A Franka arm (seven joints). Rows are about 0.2 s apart.
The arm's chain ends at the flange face. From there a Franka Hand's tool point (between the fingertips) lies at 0.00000 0.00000 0.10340 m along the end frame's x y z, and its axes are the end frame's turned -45 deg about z.
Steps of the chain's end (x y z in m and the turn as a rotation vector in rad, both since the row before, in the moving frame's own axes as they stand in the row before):
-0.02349, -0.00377, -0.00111, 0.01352, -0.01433, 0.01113
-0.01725, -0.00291, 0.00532, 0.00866, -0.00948, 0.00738
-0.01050, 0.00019, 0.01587, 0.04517, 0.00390, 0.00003
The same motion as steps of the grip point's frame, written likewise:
-0.01399, -0.02131, -0.00113, 0.01969, -0.00057, 0.01113
-0.01019, -0.01558, 0.00531, 0.01283, -0.00058, 0.00738
-0.00397, -0.01031, 0.01576, 0.02918, 0.03470, 0.00003

